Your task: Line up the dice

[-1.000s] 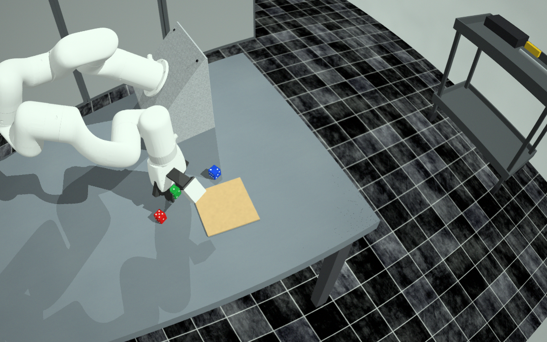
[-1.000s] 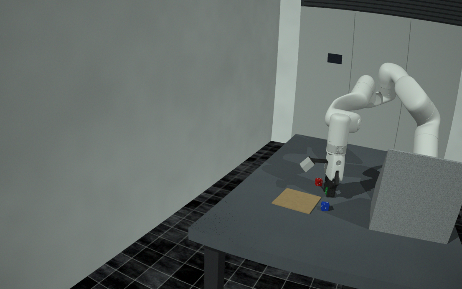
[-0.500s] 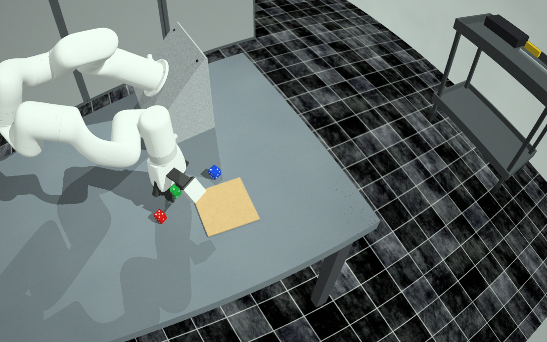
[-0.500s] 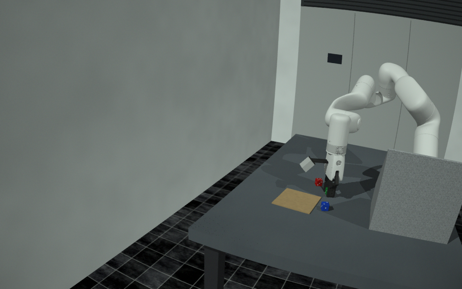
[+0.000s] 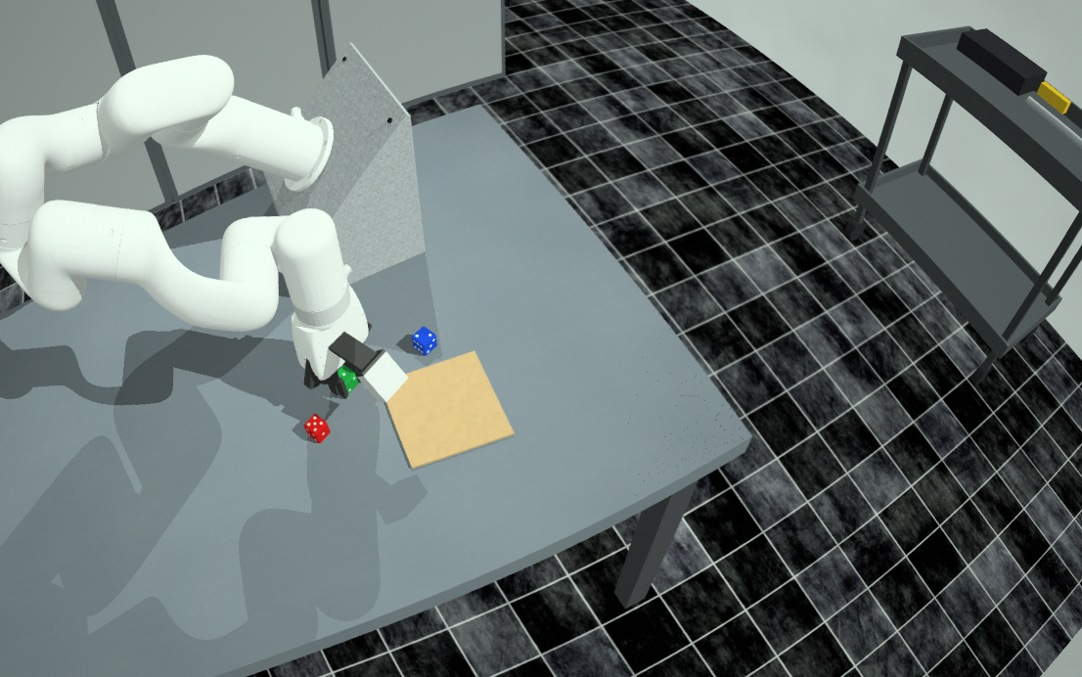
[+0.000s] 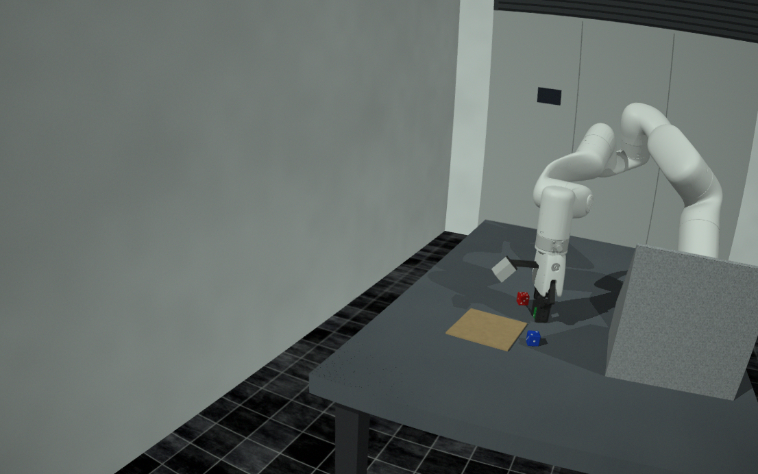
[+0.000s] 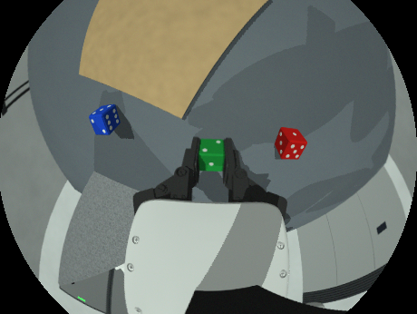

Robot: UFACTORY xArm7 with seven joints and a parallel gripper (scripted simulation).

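The green die lies 1 cm below my hand. Round my hand: red die 6 cm ahead, 6 cm to the right, 1 cm below; then tan mat 8 cm ahead, 12 cm to the left, 2 cm below; then blue die 2 cm behind, 12 cm to the left, 1 cm below.
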